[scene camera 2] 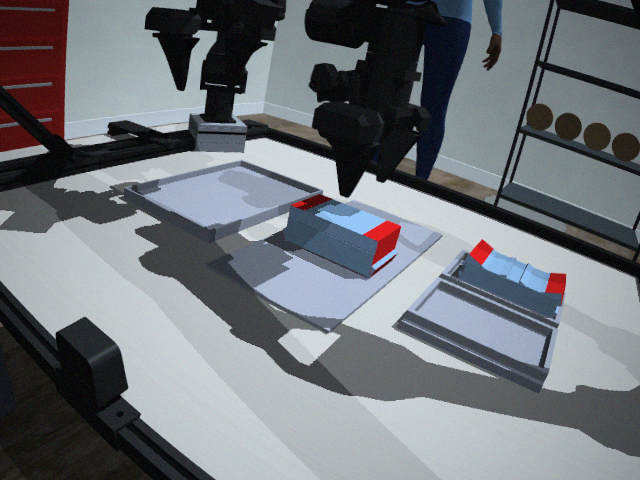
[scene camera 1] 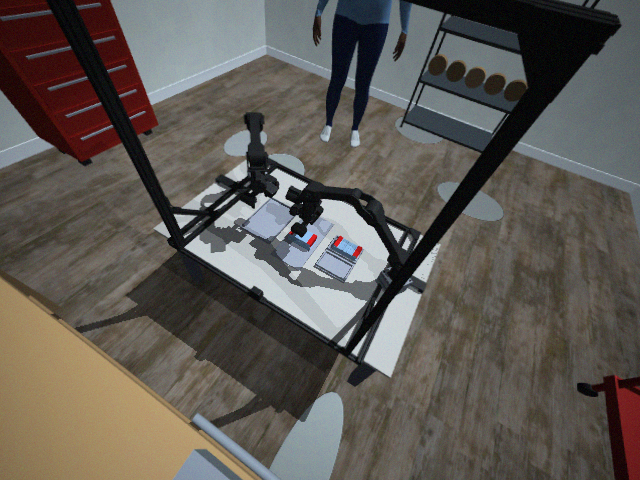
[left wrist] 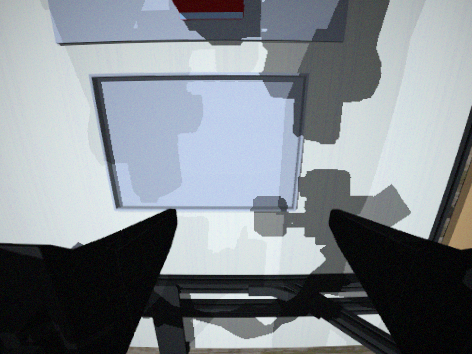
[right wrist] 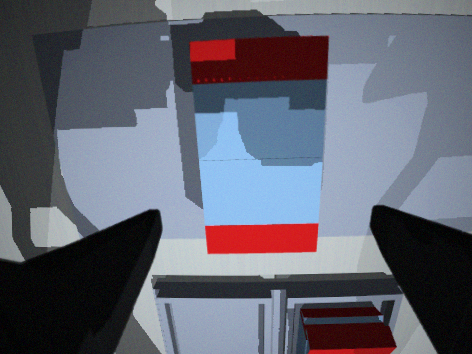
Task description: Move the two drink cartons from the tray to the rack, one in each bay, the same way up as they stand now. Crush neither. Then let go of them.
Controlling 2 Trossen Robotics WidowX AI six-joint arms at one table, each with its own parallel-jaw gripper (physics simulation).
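Seen in the pictures: left gripper, between the fingertips: (scene camera 2: 206, 89) (scene camera 1: 259, 202) (left wrist: 253, 216); right gripper, between the fingertips: (scene camera 2: 363, 188) (scene camera 1: 306, 230) (right wrist: 265, 218); left arm's base, origin of its link: (scene camera 2: 217, 119).
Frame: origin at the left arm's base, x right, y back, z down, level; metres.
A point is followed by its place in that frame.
One blue carton with red ends (scene camera 1: 303, 239) @[x -0.038, y -0.502, z 0.004 m] (scene camera 2: 336, 232) @[x -0.025, y -0.499, z 0.013 m] (right wrist: 260, 192) @[x -0.059, y -0.491, z 0.003 m] lies on the flat grey plate (scene camera 2: 320, 294) (right wrist: 115, 170). A second carton (scene camera 1: 347, 247) @[x -0.218, y -0.619, z 0.014 m] (scene camera 2: 509, 276) @[x -0.195, y -0.625, z 0.014 m] (right wrist: 350, 335) @[x -0.187, y -0.561, z 0.014 m] lies in the rack's farther bay in scene camera 2; its top dips in the middle. The rack's (scene camera 2: 480, 325) @[x -0.124, y -0.662, z 0.046 m] (right wrist: 278, 310) @[x -0.145, y -0.593, z 0.046 m] other bay is empty. The tray (scene camera 1: 268, 219) @[x 0.055, y -0.288, z 0.050 m] (scene camera 2: 227, 191) @[x 0.044, y -0.280, z 0.050 m] (left wrist: 225, 145) @[x 0.071, y -0.310, z 0.050 m] is empty. My right gripper (scene camera 2: 363, 188) @[x -0.056, y -0.487, z -0.037 m] (right wrist: 265, 218) @[x -0.056, y -0.487, z -0.037 m] is open above the carton on the plate, not touching it. My left gripper (left wrist: 253, 216) @[x 0.099, y -0.308, z -0.109 m] is open and empty, raised beyond the tray in scene camera 2.
The plate lies between the tray and the rack. A black frame (scene camera 2: 439, 204) runs around the table. A black box-shaped part (scene camera 2: 92, 361) @[x 0.248, y -0.686, z 0.003 m] stands on its front rail. The two grippers are near each other. A person stands behind the table.
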